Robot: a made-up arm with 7 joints. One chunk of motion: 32 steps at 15 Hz.
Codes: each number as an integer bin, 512 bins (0 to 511) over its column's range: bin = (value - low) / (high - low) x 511, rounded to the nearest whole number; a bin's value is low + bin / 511 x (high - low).
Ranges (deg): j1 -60..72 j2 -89..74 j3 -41..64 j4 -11..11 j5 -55..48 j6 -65..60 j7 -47..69
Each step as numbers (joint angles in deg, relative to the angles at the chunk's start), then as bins.
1 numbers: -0.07 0.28 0.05 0.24 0.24 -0.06 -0.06
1 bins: 232 280 200 261 274 265 207
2 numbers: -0.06 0.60 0.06 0.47 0.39 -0.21 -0.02
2 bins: 232 281 200 266 275 265 207
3 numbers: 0.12 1.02 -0.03 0.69 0.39 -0.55 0.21
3 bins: 233 282 199 272 275 263 208
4 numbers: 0.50 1.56 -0.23 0.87 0.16 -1.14 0.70
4 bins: 234 284 198 276 274 261 210
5 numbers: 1.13 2.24 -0.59 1.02 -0.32 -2.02 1.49
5 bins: 237 286 197 279 271 257 214
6 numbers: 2.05 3.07 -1.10 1.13 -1.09 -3.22 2.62
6 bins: 240 289 194 282 267 253 219
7 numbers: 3.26 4.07 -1.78 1.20 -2.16 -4.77 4.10
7 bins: 245 292 191 283 262 246 225
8 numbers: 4.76 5.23 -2.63 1.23 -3.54 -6.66 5.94
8 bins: 251 295 187 284 255 238 233
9 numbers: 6.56 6.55 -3.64 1.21 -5.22 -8.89 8.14
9 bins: 258 300 182 284 247 229 243
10 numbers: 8.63 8.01 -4.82 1.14 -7.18 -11.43 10.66
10 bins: 266 304 176 282 237 219 254
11 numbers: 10.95 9.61 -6.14 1.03 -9.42 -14.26 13.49
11 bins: 275 309 170 279 226 207 266
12 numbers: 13.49 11.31 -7.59 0.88 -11.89 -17.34 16.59
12 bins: 284 314 163 276 214 195 280
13 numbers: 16.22 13.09 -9.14 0.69 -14.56 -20.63 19.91
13 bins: 295 320 155 272 201 181 295
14 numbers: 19.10 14.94 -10.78 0.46 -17.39 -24.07 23.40
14 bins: 306 326 147 266 187 167 310
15 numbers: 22.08 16.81 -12.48 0.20 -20.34 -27.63 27.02
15 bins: 318 332 139 260 172 153 326
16 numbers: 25.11 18.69 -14.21 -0.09 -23.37 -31.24 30.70
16 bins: 329 338 130 253 157 138 342
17 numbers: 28.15 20.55 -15.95 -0.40 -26.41 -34.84 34.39
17 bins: 341 343 122 246 142 123 359
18 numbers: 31.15 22.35 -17.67 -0.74 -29.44 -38.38 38.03
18 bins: 353 349 114 238 127 109 375
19 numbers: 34.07 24.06 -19.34 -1.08 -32.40 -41.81 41.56
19 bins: 364 354 105 230 112 95 390
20 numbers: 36.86 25.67 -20.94 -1.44 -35.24 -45.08 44.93
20 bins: 375 359 98 222 98 81 405
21 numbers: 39.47 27.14 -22.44 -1.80 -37.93 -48.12 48.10
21 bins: 385 364 90 214 85 69 419
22 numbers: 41.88 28.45 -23.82 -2.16 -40.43 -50.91 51.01
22 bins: 394 368 84 205 72 58 432
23 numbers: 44.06 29.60 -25.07 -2.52 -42.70 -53.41 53.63
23 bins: 403 372 78 197 61 47 443
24 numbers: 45.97 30.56 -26.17 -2.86 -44.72 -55.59 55.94
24 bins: 410 375 72 189 51 38 453
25 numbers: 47.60 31.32 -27.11 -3.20 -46.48 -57.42 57.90
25 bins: 417 377 68 181 42 31 462
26 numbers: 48.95 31.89 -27.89 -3.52 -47.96 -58.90 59.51
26 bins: 422 379 64 174 35 25 469
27 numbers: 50.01 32.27 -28.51 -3.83 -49.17 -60.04 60.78
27 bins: 426 380 61 167 29 20 475
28 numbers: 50.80 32.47 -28.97 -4.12 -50.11 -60.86 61.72
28 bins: 429 381 59 160 24 17 479
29 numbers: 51.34 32.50 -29.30 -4.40 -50.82 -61.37 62.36
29 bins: 431 381 57 153 21 15 482
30 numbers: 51.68 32.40 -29.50 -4.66 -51.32 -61.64 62.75
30 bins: 432 381 56 147 18 14 483
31 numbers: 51.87 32.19 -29.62 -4.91 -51.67 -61.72 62.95
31 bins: 433 380 55 141 17 13 484
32 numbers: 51.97 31.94 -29.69 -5.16 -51.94 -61.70 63.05
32 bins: 433 379 55 136 15 13 485
